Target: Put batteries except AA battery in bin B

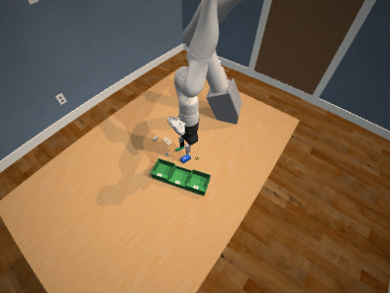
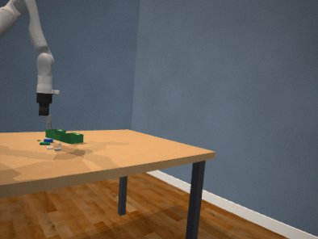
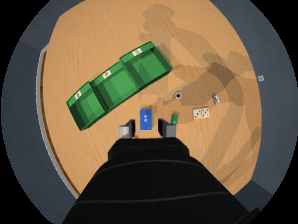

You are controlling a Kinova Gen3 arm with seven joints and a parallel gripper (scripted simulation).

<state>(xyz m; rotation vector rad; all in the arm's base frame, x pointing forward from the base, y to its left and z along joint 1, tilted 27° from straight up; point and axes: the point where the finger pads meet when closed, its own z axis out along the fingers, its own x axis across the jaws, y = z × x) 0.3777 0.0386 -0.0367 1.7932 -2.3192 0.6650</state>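
Now: hand 1 cm past the blue battery and 9 cm above it. Also, from my hand: green cylinder battery 3 cm behind, 6 cm to the right, 9 cm below; then washer-like part 3 cm ahead, 9 cm to the right, 9 cm below; then green three-part bin 10 cm ahead, 5 cm to the left, 7 cm below.
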